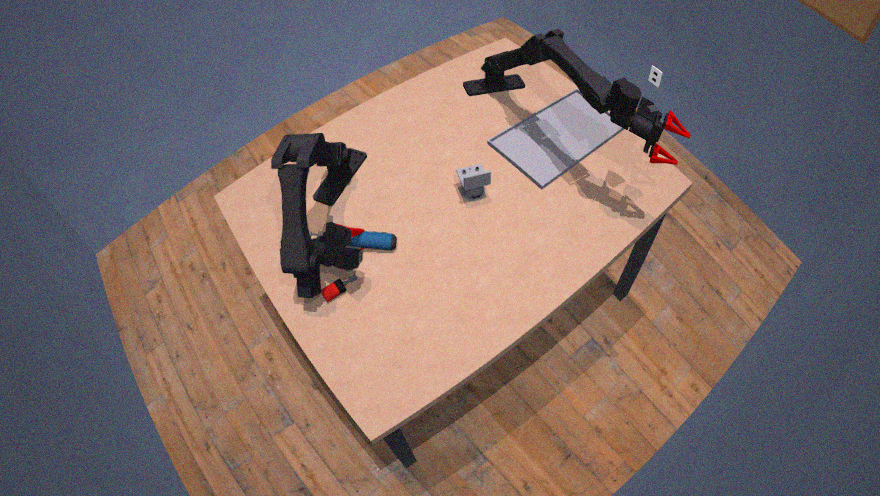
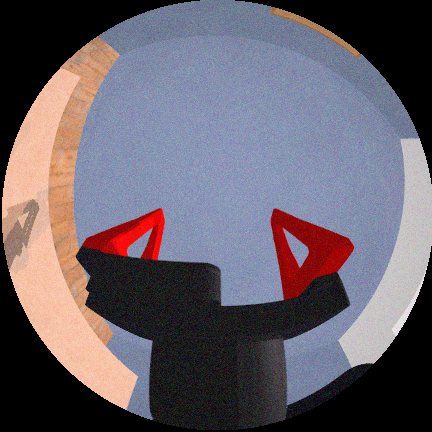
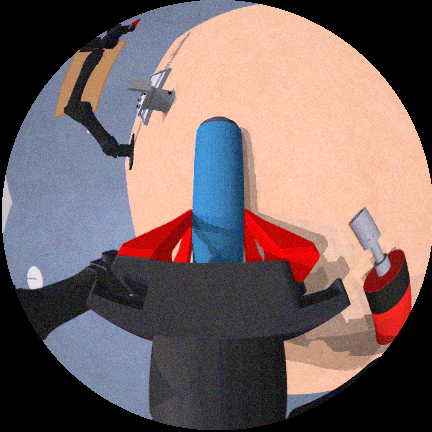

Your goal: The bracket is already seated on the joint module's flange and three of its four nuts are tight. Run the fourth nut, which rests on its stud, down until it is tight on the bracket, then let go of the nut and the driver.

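Observation:
The grey bracket sits on the joint module near the table's middle; its nuts are too small to tell apart. My right gripper is shut on a blue handle with a dark end cap, low over the table and well away from the bracket. The handle's other end is hidden. A red-and-black driver with a grey socket lies on the table beside this gripper. My left gripper is open and empty, beyond the table's right edge.
A grey mat with a dark rim lies right of the bracket, under the left arm. The right arm stands at the table's left side. The table has its front edge over the wooden floor.

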